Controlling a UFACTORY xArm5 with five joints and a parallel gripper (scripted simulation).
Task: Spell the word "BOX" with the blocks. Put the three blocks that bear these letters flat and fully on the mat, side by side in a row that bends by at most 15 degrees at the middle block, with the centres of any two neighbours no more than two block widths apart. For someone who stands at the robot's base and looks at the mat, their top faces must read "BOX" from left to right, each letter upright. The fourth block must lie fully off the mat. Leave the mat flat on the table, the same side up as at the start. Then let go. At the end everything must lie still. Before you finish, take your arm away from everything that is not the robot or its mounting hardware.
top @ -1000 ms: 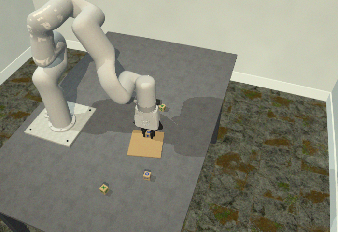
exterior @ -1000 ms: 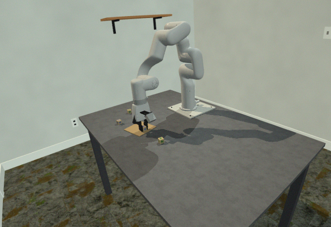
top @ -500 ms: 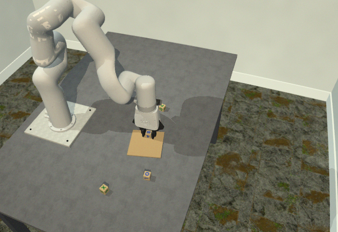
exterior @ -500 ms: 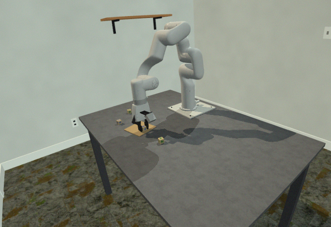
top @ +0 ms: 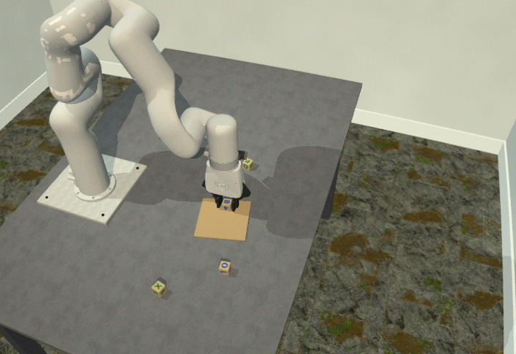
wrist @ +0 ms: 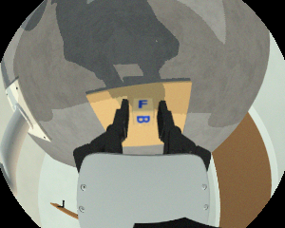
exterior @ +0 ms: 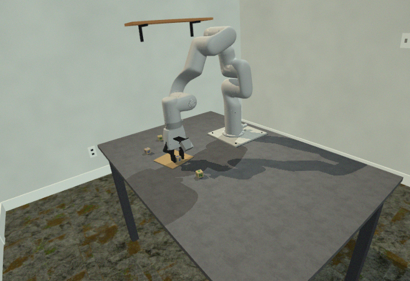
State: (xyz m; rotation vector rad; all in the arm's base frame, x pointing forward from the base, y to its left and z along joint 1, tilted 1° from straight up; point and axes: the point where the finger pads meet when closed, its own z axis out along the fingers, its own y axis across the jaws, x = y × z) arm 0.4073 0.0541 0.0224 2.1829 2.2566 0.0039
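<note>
The B block is 10 mm below my hand. Round my hand: X block (310 mm to the right, 60 mm behind, 20 mm below); then tan mat (40 mm to the right, 30 mm below); then O block (200 mm to the right, 70 mm ahead, 20 mm below).
</note>
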